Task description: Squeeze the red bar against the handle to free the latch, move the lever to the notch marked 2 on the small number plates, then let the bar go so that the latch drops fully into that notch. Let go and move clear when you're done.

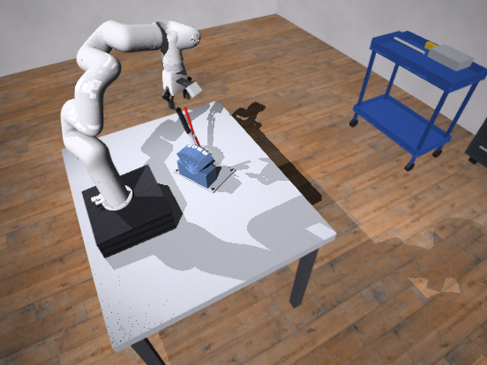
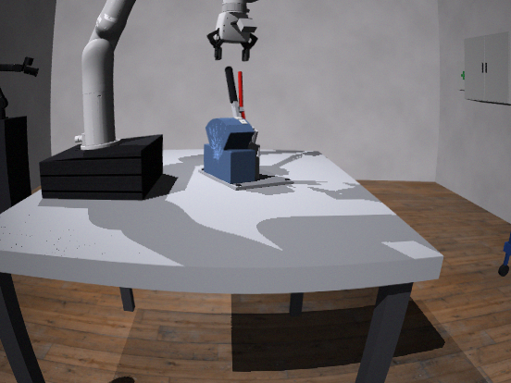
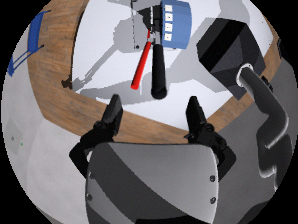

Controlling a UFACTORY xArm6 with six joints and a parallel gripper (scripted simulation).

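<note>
My hand is 170 mm above the red bar, 40 mm short of it and 30 mm to the left of it.
</note>
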